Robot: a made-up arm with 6 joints. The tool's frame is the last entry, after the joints. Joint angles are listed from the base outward.
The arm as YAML. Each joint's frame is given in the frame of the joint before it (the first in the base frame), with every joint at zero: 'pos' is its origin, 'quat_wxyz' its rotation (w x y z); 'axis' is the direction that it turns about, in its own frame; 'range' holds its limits. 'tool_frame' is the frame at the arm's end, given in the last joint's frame.
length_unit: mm
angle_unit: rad
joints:
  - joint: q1
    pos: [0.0, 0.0, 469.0]
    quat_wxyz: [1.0, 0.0, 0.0, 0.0]
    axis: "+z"
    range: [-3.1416, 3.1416]
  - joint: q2
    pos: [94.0, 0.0, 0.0]
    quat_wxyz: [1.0, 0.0, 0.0, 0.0]
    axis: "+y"
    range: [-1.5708, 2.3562]
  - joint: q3
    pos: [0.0, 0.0, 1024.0]
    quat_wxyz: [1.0, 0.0, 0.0, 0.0]
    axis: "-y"
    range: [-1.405, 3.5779]
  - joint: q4
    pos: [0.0, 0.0, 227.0]
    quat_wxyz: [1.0, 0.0, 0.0, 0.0]
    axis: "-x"
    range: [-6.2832, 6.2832]
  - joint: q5
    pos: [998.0, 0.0, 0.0]
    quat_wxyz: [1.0, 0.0, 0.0, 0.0]
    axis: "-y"
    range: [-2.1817, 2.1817]
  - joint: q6
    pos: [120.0, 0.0, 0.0]
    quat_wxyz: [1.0, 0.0, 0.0, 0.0]
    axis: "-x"
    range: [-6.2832, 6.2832]
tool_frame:
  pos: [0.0, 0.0, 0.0]
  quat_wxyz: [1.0, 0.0, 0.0, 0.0]
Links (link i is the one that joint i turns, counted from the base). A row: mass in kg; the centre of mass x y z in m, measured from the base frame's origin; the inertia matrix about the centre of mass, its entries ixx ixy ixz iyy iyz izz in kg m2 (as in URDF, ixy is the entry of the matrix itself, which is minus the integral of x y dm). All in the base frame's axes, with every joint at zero. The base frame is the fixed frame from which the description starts. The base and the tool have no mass.
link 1: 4.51; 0.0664 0.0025 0.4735; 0.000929 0 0 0.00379 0 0.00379
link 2: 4.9; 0.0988 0.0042 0.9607; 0.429 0 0 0.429 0 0.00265
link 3: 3.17; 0.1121 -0.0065 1.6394; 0.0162 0 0 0.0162 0 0.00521
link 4: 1.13; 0.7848 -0.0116 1.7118; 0.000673 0 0 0.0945 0 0.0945
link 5: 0.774; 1.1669 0.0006 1.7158; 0.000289 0 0 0.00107 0 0.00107
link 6: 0.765; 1.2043 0.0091 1.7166; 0.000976 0 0 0.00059 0 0.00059
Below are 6 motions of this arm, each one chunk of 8 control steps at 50 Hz.
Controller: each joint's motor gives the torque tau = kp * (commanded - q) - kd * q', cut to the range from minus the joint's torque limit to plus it. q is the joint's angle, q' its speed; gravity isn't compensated. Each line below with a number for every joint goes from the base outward.
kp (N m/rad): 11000 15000 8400 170 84 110
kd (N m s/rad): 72 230 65 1.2 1.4 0.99
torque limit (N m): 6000 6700 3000 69 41 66
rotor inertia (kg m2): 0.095 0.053 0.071 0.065 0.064 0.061
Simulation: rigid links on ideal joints. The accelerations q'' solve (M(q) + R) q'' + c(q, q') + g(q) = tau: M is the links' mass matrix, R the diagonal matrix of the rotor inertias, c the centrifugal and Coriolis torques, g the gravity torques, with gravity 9.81 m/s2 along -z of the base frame. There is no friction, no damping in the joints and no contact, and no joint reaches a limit. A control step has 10 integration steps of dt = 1/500 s. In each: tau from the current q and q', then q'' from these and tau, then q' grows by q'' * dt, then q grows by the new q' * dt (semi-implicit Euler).
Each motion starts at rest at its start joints. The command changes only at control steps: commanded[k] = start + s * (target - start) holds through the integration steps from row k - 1 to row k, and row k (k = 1, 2, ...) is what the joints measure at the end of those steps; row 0 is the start. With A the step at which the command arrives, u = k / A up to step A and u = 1 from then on. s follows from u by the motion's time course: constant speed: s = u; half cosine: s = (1 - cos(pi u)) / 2; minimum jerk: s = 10 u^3 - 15 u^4 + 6 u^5; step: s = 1 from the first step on.
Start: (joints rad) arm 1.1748 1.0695 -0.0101 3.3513 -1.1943 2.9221
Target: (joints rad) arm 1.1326 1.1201 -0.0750 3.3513 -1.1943 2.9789
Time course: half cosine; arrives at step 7
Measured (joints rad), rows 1 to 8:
1: 1.1744 1.0711 -0.0115 3.3513 -1.1966 2.9229
2: 1.1725 1.0752 -0.0188 3.3522 -1.2037 2.9269
3: 1.1675 1.0829 -0.0321 3.3562 -1.2143 2.9364
4: 1.1585 1.0948 -0.0487 3.3624 -1.2223 2.9514
5: 1.1461 1.1099 -0.0655 3.3661 -1.2192 2.9689
6: 1.1323 1.1252 -0.0795 3.3625 -1.1988 2.9842
7: 1.1204 1.1370 -0.0876 3.3515 -1.1615 2.9927
8: 1.1138 1.1424 -0.0889 3.3372 -1.1174 2.9928

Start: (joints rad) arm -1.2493 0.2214 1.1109 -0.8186 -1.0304 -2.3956
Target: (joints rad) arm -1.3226 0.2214 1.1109 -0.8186 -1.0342 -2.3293
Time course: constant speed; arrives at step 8
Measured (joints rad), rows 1 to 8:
1: -1.2568 0.2217 1.1109 -0.8247 -1.0374 -2.3927
2: -1.2698 0.2223 1.1105 -0.8280 -1.0478 -2.3847
3: -1.2801 0.2229 1.1100 -0.8190 -1.0531 -2.3733
4: -1.2879 0.2235 1.1095 -0.8076 -1.0534 -2.3613
5: -1.2966 0.2240 1.1092 -0.8052 -1.0522 -2.3508
6: -1.3063 0.2242 1.1092 -0.8109 -1.0504 -2.3428
7: -1.3156 0.2242 1.1094 -0.8170 -1.0483 -2.3364
8: -1.3244 0.2238 1.1097 -0.8191 -1.0469 -2.3301

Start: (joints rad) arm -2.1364 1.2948 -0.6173 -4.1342 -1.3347 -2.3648
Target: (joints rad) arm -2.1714 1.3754 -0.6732 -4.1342 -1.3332 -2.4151
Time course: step
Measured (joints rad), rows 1 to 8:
1: -2.1445 1.3170 -0.6369 -4.0891 -1.3811 -2.3855
2: -2.1625 1.3602 -0.6700 -4.0497 -1.4284 -2.4211
3: -2.1815 1.3975 -0.6909 -4.0916 -1.4006 -2.4425
4: -2.1937 1.4130 -0.6945 -4.1849 -1.3062 -2.4387
5: -2.1951 1.4076 -0.6883 -4.2469 -1.2088 -2.4188
6: -2.1868 1.3924 -0.6790 -4.2278 -1.1664 -2.4002
7: -2.1733 1.3788 -0.6700 -4.1488 -1.1954 -2.3949
8: -2.1609 1.3717 -0.6643 -4.0706 -1.2724 -2.4035

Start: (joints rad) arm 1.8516 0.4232 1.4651 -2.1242 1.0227 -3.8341
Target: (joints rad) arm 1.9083 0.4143 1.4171 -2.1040 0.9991 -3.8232
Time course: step
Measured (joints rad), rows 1 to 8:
1: 1.8880 0.4103 1.4217 -2.0710 1.0415 -3.8308
2: 1.9303 0.4131 1.4132 -2.0602 1.0473 -3.8228
3: 1.9309 0.4191 1.4150 -2.1207 1.0122 -3.8172
4: 1.9082 0.4220 1.4122 -2.1738 0.9731 -3.8167
5: 1.8962 0.4236 1.4112 -2.1598 0.9689 -3.8199
6: 1.9023 0.4234 1.4124 -2.1024 0.9961 -3.8235
7: 1.9120 0.4212 1.4147 -2.0660 1.0247 -3.8251
8: 1.9132 0.4179 1.4171 -2.0772 1.0352 -3.8245

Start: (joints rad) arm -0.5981 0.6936 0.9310 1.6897 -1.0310 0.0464
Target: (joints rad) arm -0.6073 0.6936 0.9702 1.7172 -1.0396 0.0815
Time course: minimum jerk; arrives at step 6
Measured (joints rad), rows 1 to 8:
1: -0.5982 0.6948 0.9321 1.6887 -1.0326 0.0469
2: -0.5987 0.6979 0.9369 1.6858 -1.0347 0.0496
3: -0.6003 0.7016 0.9463 1.6840 -1.0343 0.0571
4: -0.6034 0.7038 0.9570 1.6889 -1.0314 0.0693
5: -0.6071 0.7030 0.9648 1.7017 -1.0292 0.0825
6: -0.6104 0.6998 0.9683 1.7162 -1.0317 0.0909
7: -0.6118 0.6964 0.9701 1.7238 -1.0402 0.0917
8: -0.6111 0.6943 0.9711 1.7229 -1.0516 0.0867

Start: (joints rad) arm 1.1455 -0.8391 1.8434 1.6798 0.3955 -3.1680
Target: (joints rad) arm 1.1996 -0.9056 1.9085 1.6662 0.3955 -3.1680
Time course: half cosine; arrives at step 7
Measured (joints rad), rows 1 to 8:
1: 1.1462 -0.8405 1.8449 1.6812 0.3980 -3.1678
2: 1.1495 -0.8446 1.8513 1.6847 0.4070 -3.1672
3: 1.1575 -0.8533 1.8629 1.6880 0.4230 -3.1661
4: 1.1707 -0.8675 1.8784 1.6870 0.4396 -3.1651
5: 1.1873 -0.8863 1.8960 1.6787 0.4453 -3.1651
6: 1.2033 -0.9066 1.9126 1.6630 0.4307 -3.1666
7: 1.2146 -0.9240 1.9244 1.6443 0.3949 -3.1695
8: 1.2184 -0.9344 1.9293 1.6318 0.3487 -3.1728

